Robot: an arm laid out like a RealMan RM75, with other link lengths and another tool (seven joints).
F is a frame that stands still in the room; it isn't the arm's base.
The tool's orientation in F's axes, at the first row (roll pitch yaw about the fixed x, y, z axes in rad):
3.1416, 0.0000, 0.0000
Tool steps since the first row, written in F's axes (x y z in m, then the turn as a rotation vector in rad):
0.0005, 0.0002, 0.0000, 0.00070, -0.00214, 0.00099
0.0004, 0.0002, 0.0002, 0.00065, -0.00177, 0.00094
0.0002, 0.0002, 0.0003, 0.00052, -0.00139, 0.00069
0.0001, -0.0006, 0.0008, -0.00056, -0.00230, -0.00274
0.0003, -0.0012, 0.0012, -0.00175, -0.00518, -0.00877
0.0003, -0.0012, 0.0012, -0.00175, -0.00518, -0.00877
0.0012, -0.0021, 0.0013, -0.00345, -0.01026, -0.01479
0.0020, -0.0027, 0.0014, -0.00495, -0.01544, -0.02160
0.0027, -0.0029, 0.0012, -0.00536, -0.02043, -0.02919
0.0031, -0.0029, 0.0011, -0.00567, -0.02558, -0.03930
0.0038, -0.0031, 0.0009, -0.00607, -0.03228, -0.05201
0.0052, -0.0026, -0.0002, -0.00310, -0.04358, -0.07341
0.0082, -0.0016, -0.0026, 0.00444, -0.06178, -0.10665
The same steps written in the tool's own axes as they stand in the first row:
0.0005, -0.0002, 0.0000, 0.00070, 0.00214, -0.00099
0.0004, -0.0002, -0.0002, 0.00065, 0.00177, -0.00094
0.0002, -0.0002, -0.0003, 0.00052, 0.00139, -0.00069
0.0001, 0.0006, -0.0008, -0.00056, 0.00230, 0.00274
0.0003, 0.0012, -0.0012, -0.00175, 0.00518, 0.00877
0.0003, 0.0012, -0.0012, -0.00175, 0.00518, 0.00877
0.0012, 0.0021, -0.0013, -0.00345, 0.01026, 0.01479
0.0020, 0.0027, -0.0014, -0.00495, 0.01544, 0.02160
0.0027, 0.0029, -0.0012, -0.00536, 0.02043, 0.02919
0.0031, 0.0029, -0.0011, -0.00567, 0.02558, 0.03930
0.0038, 0.0031, -0.0009, -0.00607, 0.03228, 0.05201
0.0052, 0.0026, 0.0002, -0.00310, 0.04358, 0.07341
0.0082, 0.0016, 0.0026, 0.00444, 0.06178, 0.10665

